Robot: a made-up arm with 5 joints. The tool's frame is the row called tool.
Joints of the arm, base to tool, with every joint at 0 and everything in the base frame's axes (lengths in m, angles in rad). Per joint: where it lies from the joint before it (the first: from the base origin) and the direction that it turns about. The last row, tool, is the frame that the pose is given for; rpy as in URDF.
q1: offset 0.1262 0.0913 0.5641 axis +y
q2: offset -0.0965 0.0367 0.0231 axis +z
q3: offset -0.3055 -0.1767 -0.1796 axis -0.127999 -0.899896 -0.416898
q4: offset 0 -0.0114 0.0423 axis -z
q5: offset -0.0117 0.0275 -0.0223 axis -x
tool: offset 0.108 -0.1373 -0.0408 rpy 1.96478 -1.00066 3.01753
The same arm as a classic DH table. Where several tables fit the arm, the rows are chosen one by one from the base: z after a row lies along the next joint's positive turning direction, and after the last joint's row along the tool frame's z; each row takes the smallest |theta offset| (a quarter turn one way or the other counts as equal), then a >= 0, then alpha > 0; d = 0 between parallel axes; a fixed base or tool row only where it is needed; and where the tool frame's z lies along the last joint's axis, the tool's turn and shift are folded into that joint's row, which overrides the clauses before.
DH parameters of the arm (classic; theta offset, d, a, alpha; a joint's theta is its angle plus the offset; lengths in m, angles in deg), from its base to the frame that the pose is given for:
base (fixed): 0 0.5641 0.1262 -90
q1: 0 0.128 -0.0965 90
q2: -8.1 -0.0565 -0.2776 114.64
q3: 0 0.2522 0.0016 65.36
q4: 81.9 -0.0252 -0.0275 -90
q5: -77.77 -0.0698 0.0689 78.09
tool (fixed): 146.81 -0.1283 0 0

